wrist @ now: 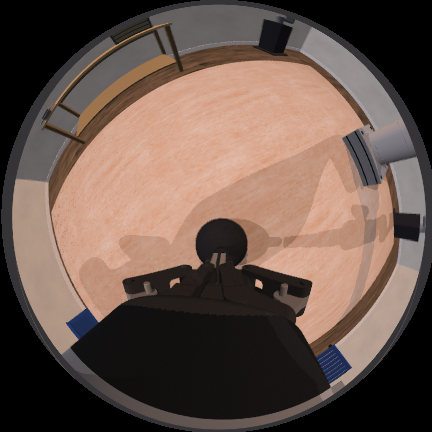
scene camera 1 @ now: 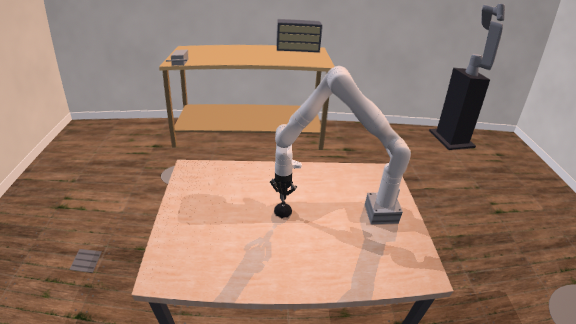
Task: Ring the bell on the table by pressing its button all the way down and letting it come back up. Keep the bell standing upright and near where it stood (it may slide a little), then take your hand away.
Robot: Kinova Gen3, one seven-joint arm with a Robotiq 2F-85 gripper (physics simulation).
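The black round bell stands upright on the table, near its middle. My gripper is shut and empty, pointing straight down right over the bell. Its closed fingertips are at the top of the bell, where the button is. The fingertips hide the button in both views, so I cannot tell whether it is pressed down.
The arm's grey base stands on the table to the right of the bell. A wooden workbench stands behind the table, and a black pedestal with another arm stands at the back right.
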